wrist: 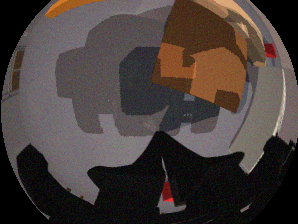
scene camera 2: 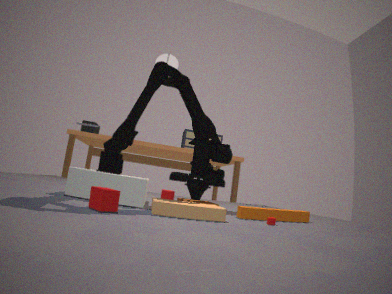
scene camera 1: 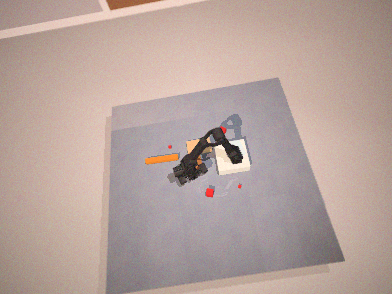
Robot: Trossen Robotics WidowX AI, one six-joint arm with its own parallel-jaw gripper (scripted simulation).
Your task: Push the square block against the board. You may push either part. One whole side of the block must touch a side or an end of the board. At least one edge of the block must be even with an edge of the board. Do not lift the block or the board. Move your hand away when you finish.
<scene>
My gripper [scene camera 2: 194, 205] is shut, with nothing in its grasp.
My gripper is seen too in the wrist view [wrist: 159, 134].
</scene>
